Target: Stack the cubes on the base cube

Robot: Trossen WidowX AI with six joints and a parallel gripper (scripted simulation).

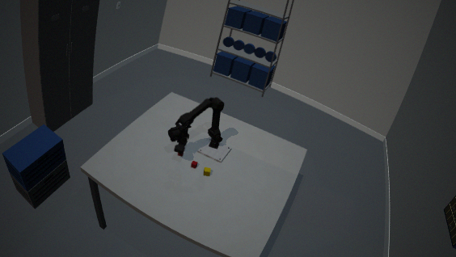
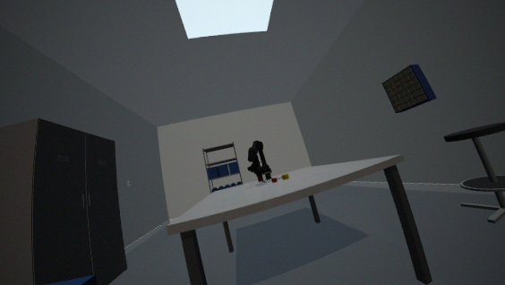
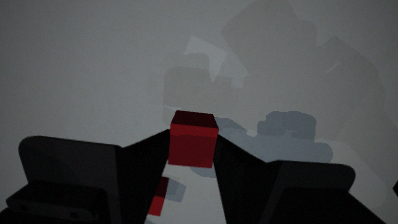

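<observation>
Now: the yellow cube 6 cm ahead of my gripper tip, 21 cm to the left of it and 4 cm below it.
</observation>
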